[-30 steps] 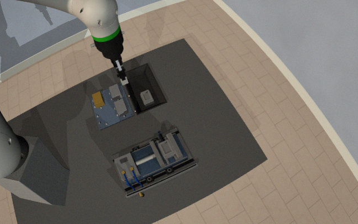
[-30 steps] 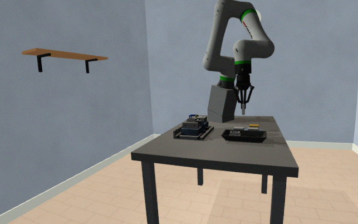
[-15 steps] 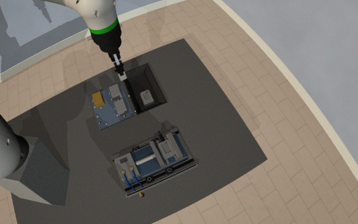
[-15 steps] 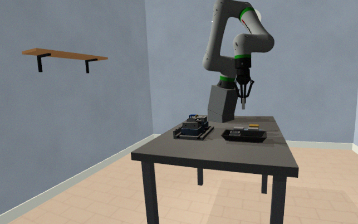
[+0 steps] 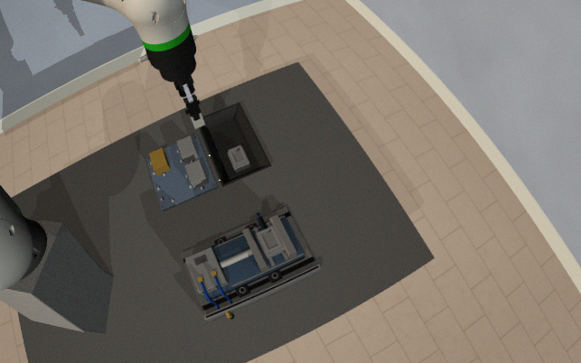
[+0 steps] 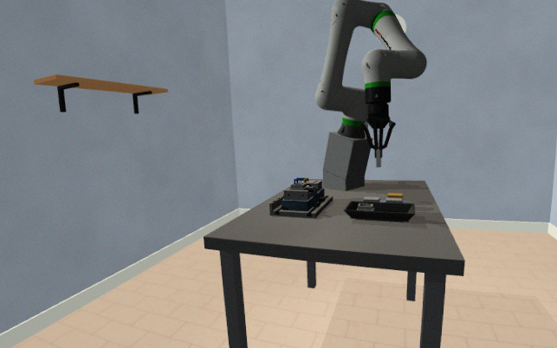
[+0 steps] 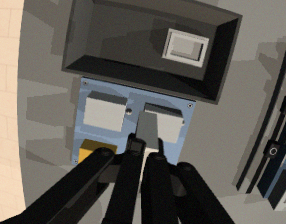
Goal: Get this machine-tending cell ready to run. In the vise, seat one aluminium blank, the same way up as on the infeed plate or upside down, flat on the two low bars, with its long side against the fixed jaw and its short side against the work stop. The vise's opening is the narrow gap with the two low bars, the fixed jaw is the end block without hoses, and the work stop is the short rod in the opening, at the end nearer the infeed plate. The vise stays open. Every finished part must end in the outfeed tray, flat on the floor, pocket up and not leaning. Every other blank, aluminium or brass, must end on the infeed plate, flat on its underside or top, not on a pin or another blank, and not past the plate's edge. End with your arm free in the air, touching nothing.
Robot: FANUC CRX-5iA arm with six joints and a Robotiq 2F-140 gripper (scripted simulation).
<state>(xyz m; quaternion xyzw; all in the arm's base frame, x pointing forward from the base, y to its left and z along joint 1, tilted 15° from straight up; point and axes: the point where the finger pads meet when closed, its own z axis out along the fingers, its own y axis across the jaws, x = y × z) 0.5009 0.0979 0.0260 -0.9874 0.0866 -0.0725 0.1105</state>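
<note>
Now: the white rod 90 mm behind my hand, 300 mm to the right of it and 140 mm below it. From my hand the other things lie so: brass blank: 140 mm behind, 80 mm to the left, 190 mm below; vise: 80 mm behind, 300 mm to the right, 170 mm below.
</note>
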